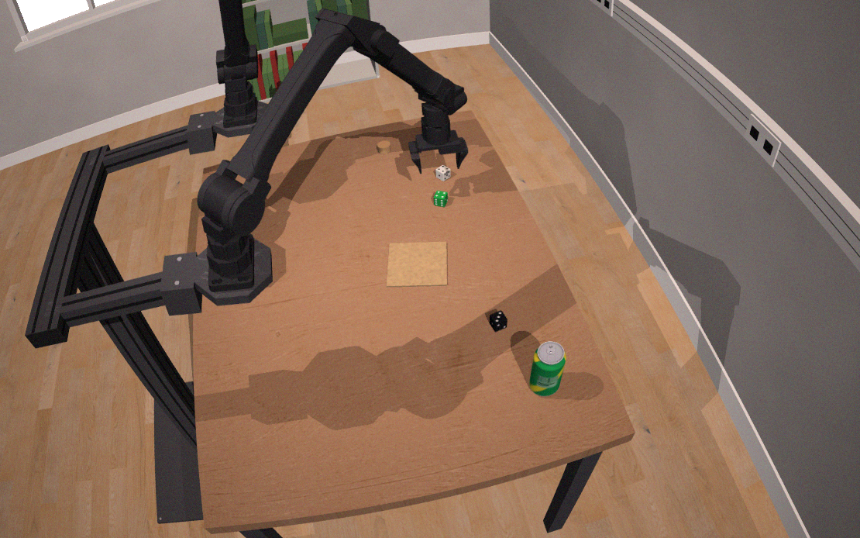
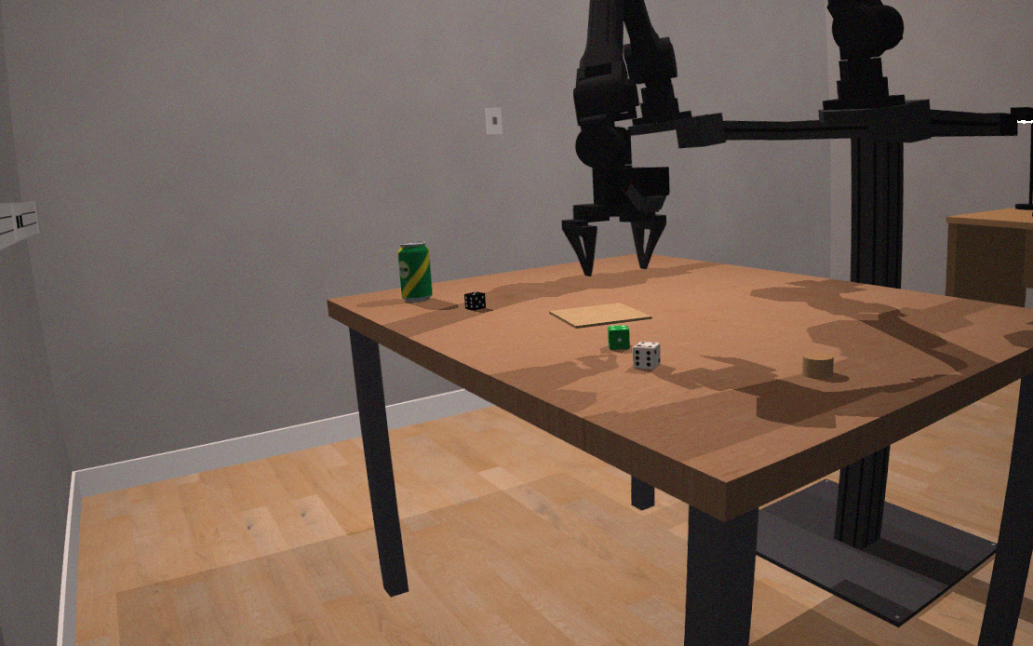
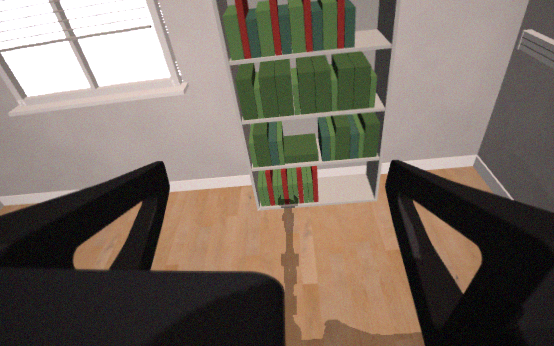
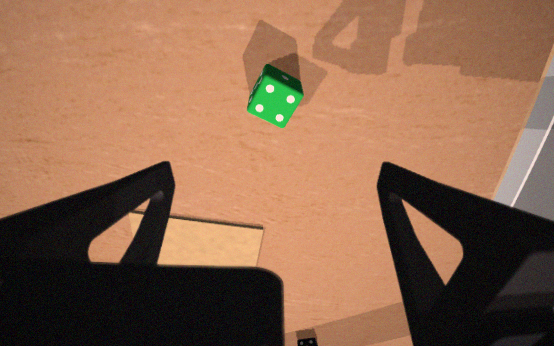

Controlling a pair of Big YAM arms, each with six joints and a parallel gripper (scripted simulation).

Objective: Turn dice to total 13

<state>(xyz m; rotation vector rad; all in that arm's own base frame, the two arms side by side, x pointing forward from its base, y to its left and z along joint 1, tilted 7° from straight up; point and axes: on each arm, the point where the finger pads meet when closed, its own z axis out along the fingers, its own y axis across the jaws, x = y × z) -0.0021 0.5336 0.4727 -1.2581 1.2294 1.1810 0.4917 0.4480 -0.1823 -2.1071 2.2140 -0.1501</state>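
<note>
My right hand is 11 cm above the green die. Also, from my right hand: small wooden cylinder 10 cm behind, 28 cm to the left, 11 cm below; then mat 11 cm behind, 20 cm to the right, 12 cm below.
</note>
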